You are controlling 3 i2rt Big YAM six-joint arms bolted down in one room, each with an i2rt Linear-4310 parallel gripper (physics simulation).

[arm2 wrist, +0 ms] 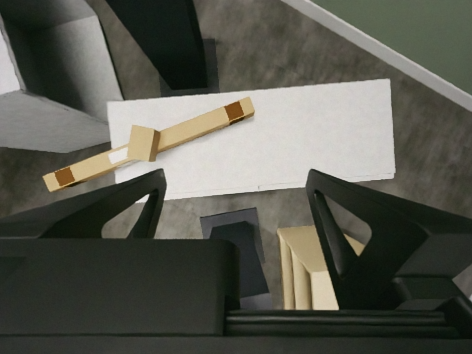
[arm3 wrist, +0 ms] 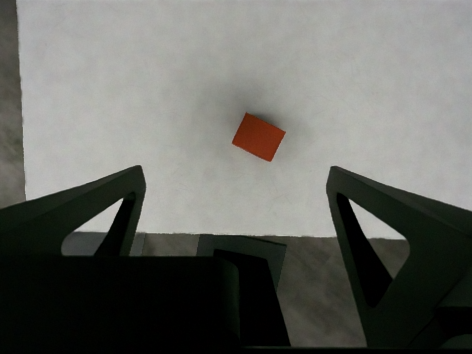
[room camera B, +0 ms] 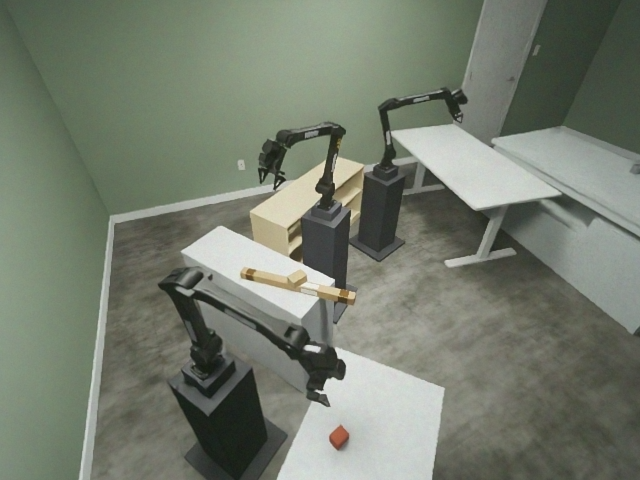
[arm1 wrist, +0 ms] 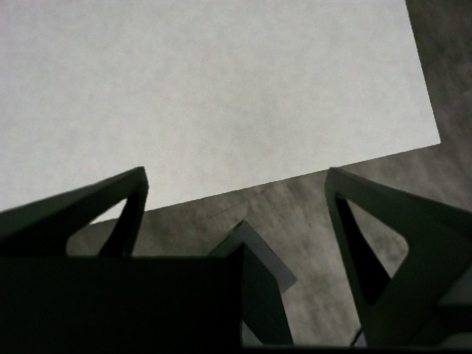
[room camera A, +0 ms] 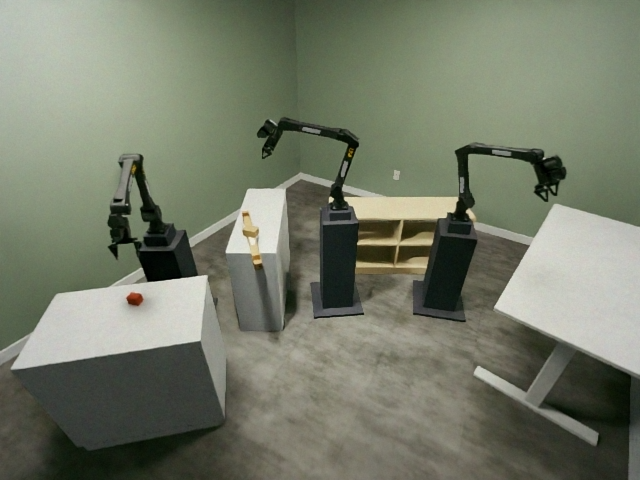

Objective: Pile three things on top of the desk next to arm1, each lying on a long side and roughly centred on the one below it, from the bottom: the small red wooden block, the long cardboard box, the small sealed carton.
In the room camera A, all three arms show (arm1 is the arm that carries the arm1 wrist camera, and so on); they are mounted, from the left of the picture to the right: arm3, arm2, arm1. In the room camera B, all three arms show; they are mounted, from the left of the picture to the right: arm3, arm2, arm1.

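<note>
The small red wooden block (arm3 wrist: 258, 137) (room camera A: 134, 298) (room camera B: 339, 437) lies on a white box-shaped table (arm3 wrist: 100, 100) (room camera A: 77, 335) (room camera B: 403, 403). The long cardboard box (arm2 wrist: 195, 127) (room camera A: 255, 256) (room camera B: 266, 277) lies on a narrow white cabinet (arm2 wrist: 325, 130) (room camera A: 268, 206) (room camera B: 222, 248), one end past its edge. The small sealed carton (arm2 wrist: 142, 143) (room camera A: 250, 230) (room camera B: 296, 279) rests on the box. Arm1's gripper (arm1 wrist: 237, 170) (room camera A: 546, 195) is open above the edge of the white desk (arm1 wrist: 225, 100) (room camera A: 584, 268) (room camera B: 475, 165). Arm2's gripper (arm2 wrist: 236, 172) (room camera B: 270, 181) is open, high beside the cabinet. Arm3's gripper (arm3 wrist: 236, 169) (room camera B: 318, 400) is open above the table, near the red block.
A low wooden shelf unit (room camera A: 403, 206) (room camera B: 294, 201) stands behind the pedestals of arm2 and arm1 in room camera A. Another white desk (room camera B: 578, 155) stands at the right in room camera B. Arm2's dark pedestal (room camera A: 338, 258) stands between the cabinet and the shelf unit.
</note>
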